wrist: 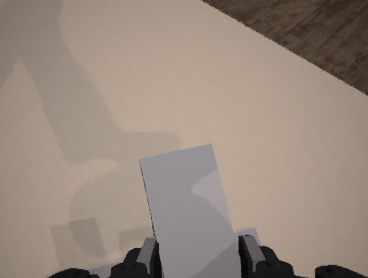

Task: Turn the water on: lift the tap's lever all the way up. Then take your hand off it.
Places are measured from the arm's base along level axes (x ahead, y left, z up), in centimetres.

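Where they show: gripper, fingertip midpoint: (199, 257).
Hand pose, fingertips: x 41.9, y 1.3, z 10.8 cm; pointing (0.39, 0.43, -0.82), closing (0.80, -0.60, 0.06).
Observation:
After its pixels a point has its place.
The tap's lever (187, 200) {z 13.0, x 42.5, y 3.2 cm} is a flat, pale blue-grey bar at the lower middle of the wrist view. Its free end points up the picture, turned slightly left, and reaches past the parts of the tap that show beside it. My gripper (199, 257) {z 10.8, x 41.9, y 1.3 cm} is shut on the lever, with one dark finger against each long side. Small grey parts of the tap show beyond the fingers, at the lower left and just right of the lever. The rest of the tap is hidden or out of frame, and the lever's exact tilt cannot be told from this view.
A beige table top (280, 150) {z -6.4, x 61.1, y 8.6 cm} lies behind the lever. Its edge runs diagonally across the upper right, with a dark wooden floor (310, 30) beyond. Shadows of the arm and the tap fall on the table at the left.

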